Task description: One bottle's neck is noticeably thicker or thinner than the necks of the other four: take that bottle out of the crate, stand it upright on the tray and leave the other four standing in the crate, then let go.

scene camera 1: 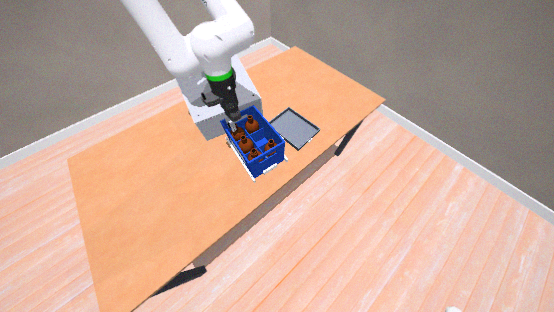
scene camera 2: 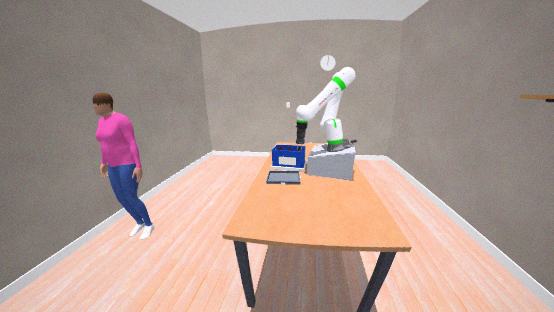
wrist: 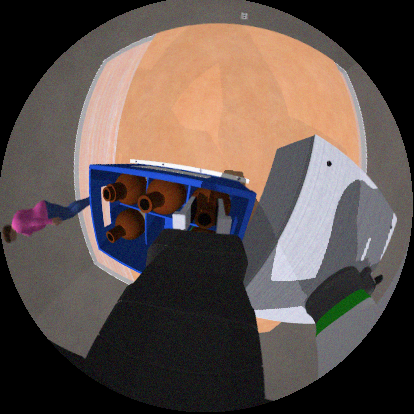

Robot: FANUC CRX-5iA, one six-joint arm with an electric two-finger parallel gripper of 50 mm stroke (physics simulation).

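Places are measured from the arm's base along level axes (x ahead, y right, z down), in millimetres.
Pixels of known places: gripper, between the fingertips: (scene camera 1: 232, 128) (scene camera 2: 299, 149) (wrist: 205, 204); arm's base, origin of its link: (scene camera 2: 336, 149) (wrist: 332, 292).
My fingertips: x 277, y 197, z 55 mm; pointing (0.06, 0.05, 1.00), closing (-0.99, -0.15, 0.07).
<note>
Ahead of a thing's pixels: the offset from my fingertips to its top centre. "spot": to the spot under its first point. Level surfaces: height alone.
A blue crate {dx +97, dy -35, dz -27 mm} (scene camera 1: 270, 159) (scene camera 2: 296, 161) (wrist: 95, 220) holds five brown bottles. My gripper (scene camera 1: 234, 126) (wrist: 205, 204) reaches down into the crate's corner compartment nearest the robot base and is shut on the neck of the brown bottle {dx +2, dy -14, dz -15 mm} (scene camera 1: 238, 134) (wrist: 205, 202) there, which is upright in the crate. Another bottle {dx +24, dy -98, dz -15 mm} (scene camera 1: 251, 124) stands beside it, mostly hidden in the wrist view. The middle bottle {dx +86, dy +9, dz -15 mm} (scene camera 1: 245, 144) (wrist: 167, 197) and two far-end bottles, one {dx +199, dy -55, dz -15 mm} (scene camera 1: 270, 145) (wrist: 130, 224) and one {dx +172, dy +31, dz -15 mm} (scene camera 1: 253, 154) (wrist: 130, 189), stand in the crate. A grey tray {spot: dx +171, dy -299, dz +142 mm} (scene camera 1: 295, 127) (scene camera 2: 283, 177) bears no bottle.
The tray lies beside the crate on the wooden table {dz +148 mm} (scene camera 1: 165, 200) (scene camera 2: 320, 215) (wrist: 240, 75). The grey robot base block (scene camera 1: 207, 129) (scene camera 2: 330, 165) (wrist: 300, 210) stands close to the crate. Crate walls and dividers surround the bottles. A person (scene camera 2: 117, 140) (wrist: 30, 219) is on the floor away from the table.
</note>
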